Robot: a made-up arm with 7 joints.
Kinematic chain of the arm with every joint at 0, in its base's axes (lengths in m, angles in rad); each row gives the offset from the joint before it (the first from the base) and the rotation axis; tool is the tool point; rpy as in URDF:
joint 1: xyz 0 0 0.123 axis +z
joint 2: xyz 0 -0.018 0.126 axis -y
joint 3: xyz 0 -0.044 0.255 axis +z
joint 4: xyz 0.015 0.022 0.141 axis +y
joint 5: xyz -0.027 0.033 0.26 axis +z
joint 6: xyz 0 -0.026 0.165 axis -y
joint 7: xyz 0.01 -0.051 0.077 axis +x
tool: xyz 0 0 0 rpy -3.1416 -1.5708 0
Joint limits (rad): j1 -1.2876..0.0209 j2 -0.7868..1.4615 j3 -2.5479..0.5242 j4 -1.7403..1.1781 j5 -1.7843..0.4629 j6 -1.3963..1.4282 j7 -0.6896..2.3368
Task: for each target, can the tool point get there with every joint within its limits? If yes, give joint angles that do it. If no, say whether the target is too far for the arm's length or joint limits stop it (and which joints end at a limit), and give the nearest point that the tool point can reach.
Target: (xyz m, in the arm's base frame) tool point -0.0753 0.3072 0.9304
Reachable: yes | joints -0.4080 -0.1593 -0.7906 -0.8898 -0.8700 0.2093 1.4445
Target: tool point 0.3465 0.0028 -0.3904
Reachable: no: joint limits stop it (at a limit: joint 1, joint 2, joint 4) | nearest point 0.1102 0.2935 -0.1208 | short by 0.462 m
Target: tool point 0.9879 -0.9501 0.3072
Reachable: no: too far | nearest point 0.5818 -0.5595 0.4229 | short by 0.575 m
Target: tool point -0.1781 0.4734 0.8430
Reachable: yes | joints -0.6442 0.8916 -1.9461 -0.6771 -1.0954 0.7225 1.0791
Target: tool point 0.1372 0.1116 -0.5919
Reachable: no: joint limits stop it (at a limit: joint 1, joint 2, joint 4, joint 5) | nearest point -0.0160 0.2659 -0.1788 | short by 0.467 m
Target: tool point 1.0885 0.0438 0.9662
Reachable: no: too far | nearest point 0.7409 0.0025 0.7699 | short by 0.401 m
